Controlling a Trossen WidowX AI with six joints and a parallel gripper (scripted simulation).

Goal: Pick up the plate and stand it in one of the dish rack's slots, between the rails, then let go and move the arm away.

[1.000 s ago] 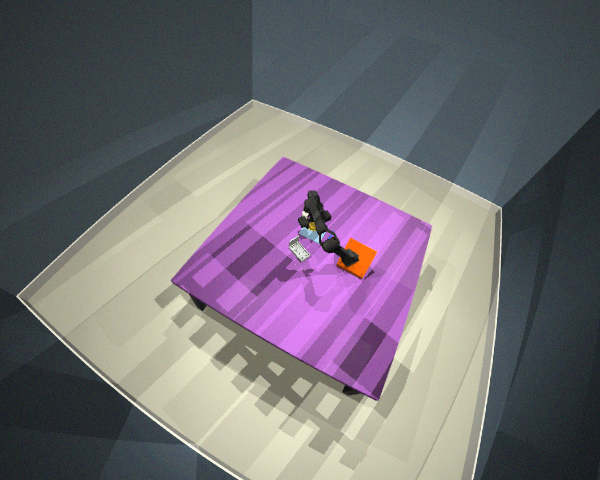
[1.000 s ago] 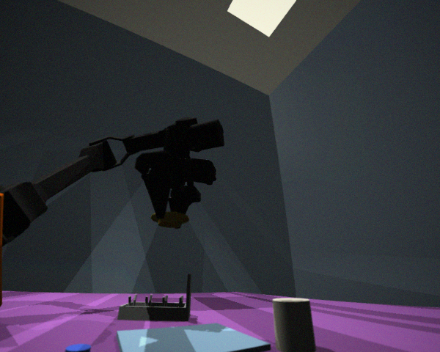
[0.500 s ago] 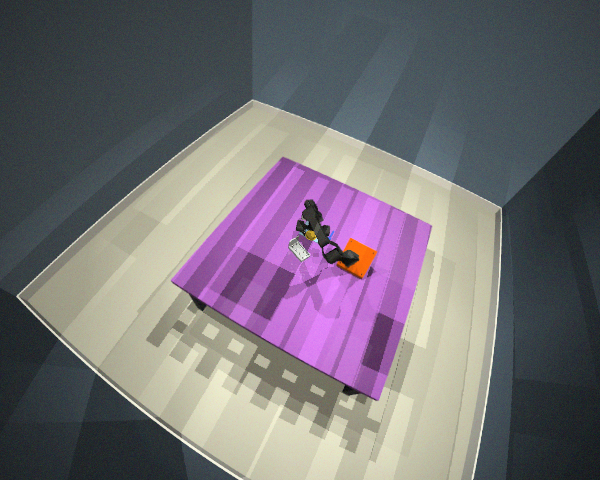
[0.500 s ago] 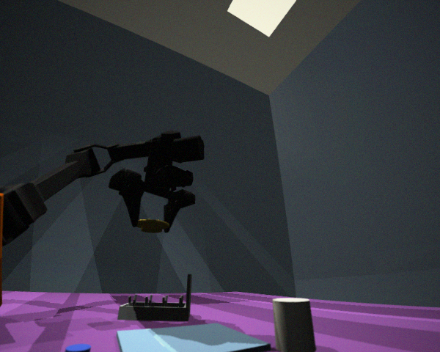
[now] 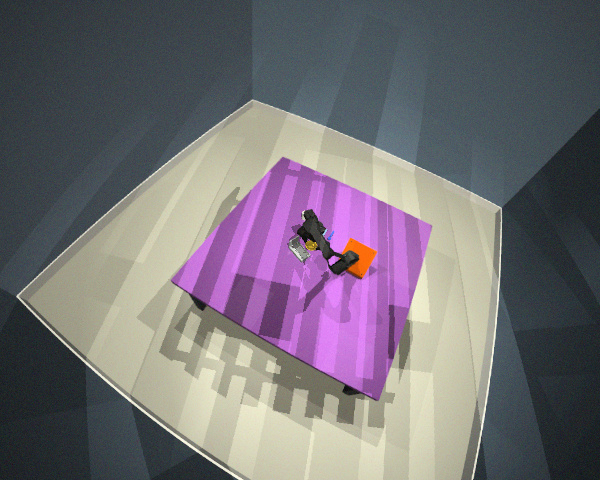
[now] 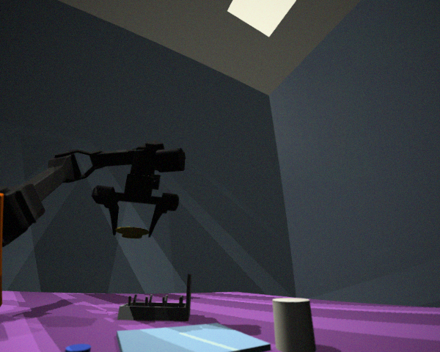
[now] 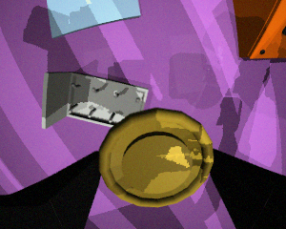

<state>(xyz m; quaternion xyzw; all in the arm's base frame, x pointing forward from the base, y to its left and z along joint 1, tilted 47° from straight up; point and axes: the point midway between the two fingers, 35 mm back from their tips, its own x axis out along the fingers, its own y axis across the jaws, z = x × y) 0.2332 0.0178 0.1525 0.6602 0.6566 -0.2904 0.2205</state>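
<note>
Right now my gripper tip is 7 cm short of the grey dish rack, 2 cm to the left of it and 13 cm above it. The rest, counted from my gripper tip: light blue mat: 8 cm ahead, 20 cm to the right, 15 cm below; yellow plate: 1 cm above; blue spoon: 4 cm behind, 24 cm to the right, 15 cm below.
</note>
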